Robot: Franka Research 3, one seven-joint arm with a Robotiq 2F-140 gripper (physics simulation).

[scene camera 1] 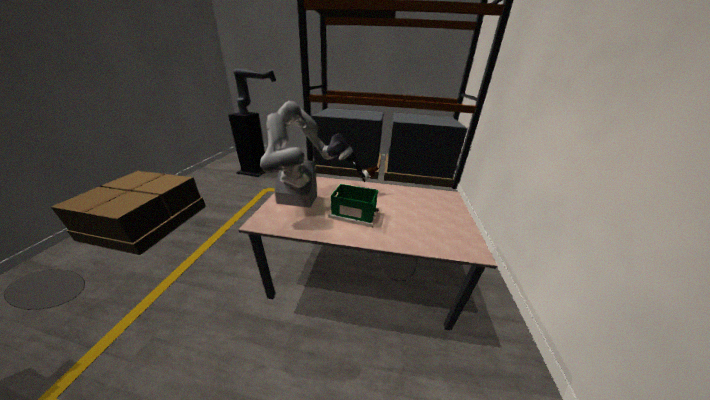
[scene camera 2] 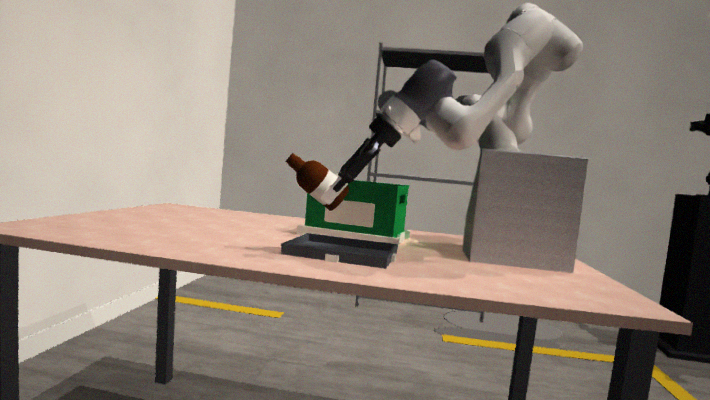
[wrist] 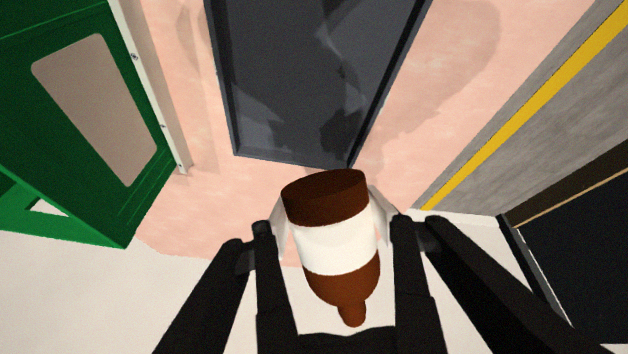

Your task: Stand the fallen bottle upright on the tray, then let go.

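Observation:
A brown bottle (scene camera 1: 372,170) (scene camera 2: 312,173) (wrist: 340,282) with a white label is held in the air, tilted, its neck up and to the left in the scene camera 2 view. My gripper (scene camera 1: 366,175) (scene camera 2: 338,186) (wrist: 327,202) is shut on the bottle around its label, one finger on each side. The dark grey tray (scene camera 2: 345,254) (wrist: 310,65) lies on the table below the bottle, apart from it. In the wrist view the bottle's base faces the tray's near end. The tray is hidden behind the crate in the scene camera 1 view.
A green crate (scene camera 1: 350,212) (scene camera 2: 390,212) (wrist: 135,200) stands on a pale base beside the tray, close to the bottle's side of the table (scene camera 1: 425,225) (scene camera 2: 150,230). The arm's grey pedestal (scene camera 1: 296,194) (scene camera 2: 527,215) stands at the table's other end.

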